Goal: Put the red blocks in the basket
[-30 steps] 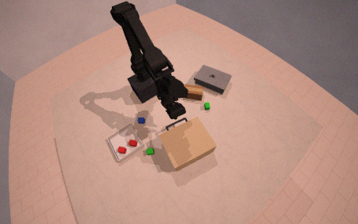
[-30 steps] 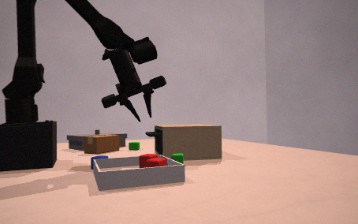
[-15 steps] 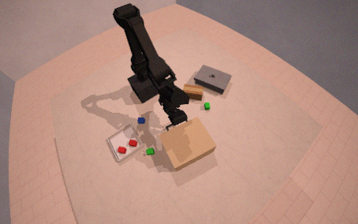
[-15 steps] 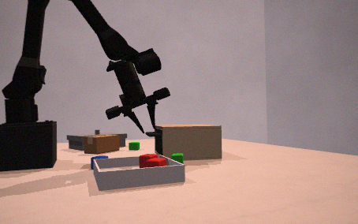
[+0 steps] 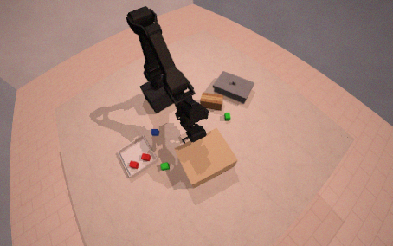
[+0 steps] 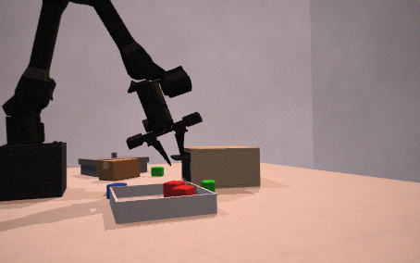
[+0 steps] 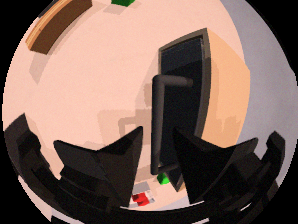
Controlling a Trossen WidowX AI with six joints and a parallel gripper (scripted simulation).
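Now: the drawer 90 mm ahead of my hand, 20 mm to the right of it and 50 mm below it. Round my hand: small brown box: 90 mm behind, 200 mm to the left, 50 mm below; then tan drawer cabinet: 120 mm ahead, 30 mm to the right, 40 mm below; then blue block: 150 mm behind, 110 mm to the right, 70 mm below.
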